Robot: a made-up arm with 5 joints. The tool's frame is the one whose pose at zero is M. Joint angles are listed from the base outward.
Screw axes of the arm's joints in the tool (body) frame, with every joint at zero. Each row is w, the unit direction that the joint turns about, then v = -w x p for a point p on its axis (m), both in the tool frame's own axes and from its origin. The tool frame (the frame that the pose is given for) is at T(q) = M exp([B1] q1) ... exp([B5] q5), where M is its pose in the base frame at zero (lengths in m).
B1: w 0 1 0 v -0.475 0 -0.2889
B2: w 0 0 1 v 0.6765 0.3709 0
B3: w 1 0 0 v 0 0.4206 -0.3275
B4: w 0 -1 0 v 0.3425 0 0.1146
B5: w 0 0 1 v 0.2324 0.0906 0
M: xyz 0.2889 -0.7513 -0.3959 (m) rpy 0 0 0 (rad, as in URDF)
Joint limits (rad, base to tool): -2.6..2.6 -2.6..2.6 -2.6..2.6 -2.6..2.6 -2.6..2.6
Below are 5 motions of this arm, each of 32 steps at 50 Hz.
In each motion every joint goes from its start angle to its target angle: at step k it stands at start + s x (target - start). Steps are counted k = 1, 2, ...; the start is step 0. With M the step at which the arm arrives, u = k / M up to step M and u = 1 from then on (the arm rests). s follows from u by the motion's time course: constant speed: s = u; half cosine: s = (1 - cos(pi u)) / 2; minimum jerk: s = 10 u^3 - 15 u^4 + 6 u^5.
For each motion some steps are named. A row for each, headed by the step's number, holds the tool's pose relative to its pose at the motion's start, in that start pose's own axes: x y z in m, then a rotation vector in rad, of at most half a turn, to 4 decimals.
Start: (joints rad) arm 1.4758 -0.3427 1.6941 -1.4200 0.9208
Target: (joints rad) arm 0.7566 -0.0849 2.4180 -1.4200 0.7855
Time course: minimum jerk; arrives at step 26
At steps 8, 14, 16, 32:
8: 0.0378 0.0036 0.0089 0.0014 0.1053 0.1556
14: 0.1036 0.0444 -0.0016 0.0485 0.3631 0.4846
16: 0.1157 0.0659 -0.0129 0.0785 0.4561 0.5867
32: 0.1198 0.1181 -0.0436 0.1655 0.6593 0.7812

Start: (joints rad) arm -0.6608 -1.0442 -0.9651 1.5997 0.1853
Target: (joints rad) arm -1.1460 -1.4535 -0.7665 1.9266 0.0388
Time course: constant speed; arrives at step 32
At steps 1, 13, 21, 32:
1: -0.0104 -0.0031 0.0097 -0.0146 -0.0014 -0.0235
13: -0.1377 -0.0097 0.1332 -0.1972 -0.0200 -0.3009
21: -0.2202 0.0182 0.2202 -0.3259 -0.0328 -0.4801
32: -0.3204 0.0977 0.3401 -0.5120 -0.0476 -0.7163

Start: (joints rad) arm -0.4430 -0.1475 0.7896 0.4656 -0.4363
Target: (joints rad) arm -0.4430 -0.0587 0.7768 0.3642 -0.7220
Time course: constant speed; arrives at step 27
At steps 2, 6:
2: -0.0069 -0.0011 -0.0024 -0.0042 0.0115 -0.0166
6: -0.0207 -0.0031 -0.0066 -0.0133 0.0342 -0.0497

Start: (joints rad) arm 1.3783 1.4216 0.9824 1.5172 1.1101
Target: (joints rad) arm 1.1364 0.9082 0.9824 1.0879 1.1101
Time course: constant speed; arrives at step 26
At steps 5, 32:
5: 0.0051 -0.0365 0.0376 -0.0270 0.0438 0.0409
32: 0.0437 -0.1536 0.2266 -0.1595 0.2034 0.1613

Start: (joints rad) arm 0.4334 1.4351 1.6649 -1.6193 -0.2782
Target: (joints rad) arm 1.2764 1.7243 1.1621 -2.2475 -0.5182
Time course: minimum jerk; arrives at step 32
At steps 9, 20, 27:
9: -0.0126 -0.0316 0.0033 -0.0258 0.1246 0.0145
20: -0.0001 -0.1681 0.1109 -0.2964 0.5854 0.0758
27: 0.0427 -0.2080 0.1948 -0.4761 0.7282 0.0909

